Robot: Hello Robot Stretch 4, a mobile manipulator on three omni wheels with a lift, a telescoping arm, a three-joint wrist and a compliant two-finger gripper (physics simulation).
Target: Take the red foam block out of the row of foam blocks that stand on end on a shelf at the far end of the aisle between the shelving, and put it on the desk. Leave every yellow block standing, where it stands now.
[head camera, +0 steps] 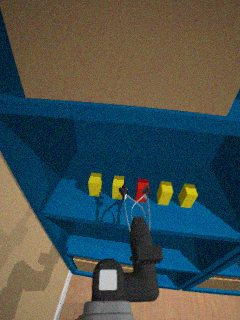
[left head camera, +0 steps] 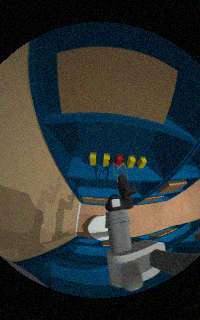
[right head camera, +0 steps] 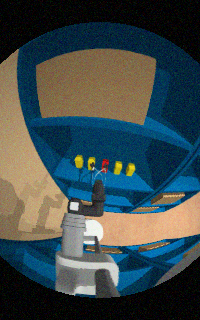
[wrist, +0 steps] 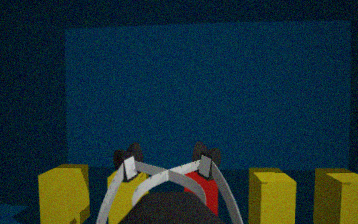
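Observation:
The red foam block stands on end in the middle of the row on the blue shelf. Two yellow blocks stand left of it, the outer and the inner. Two stand right of it, the inner and the outer. My gripper is open and empty. In the wrist view its right finger overlaps the red block's upper left part and its left finger overlaps the inner left yellow block's top. The desk does not show.
The shelf bay has a back panel behind the row and a side wall at left. A blue shelf edge runs above the bay. A tan wall stands at left, and lower shelves lie beneath.

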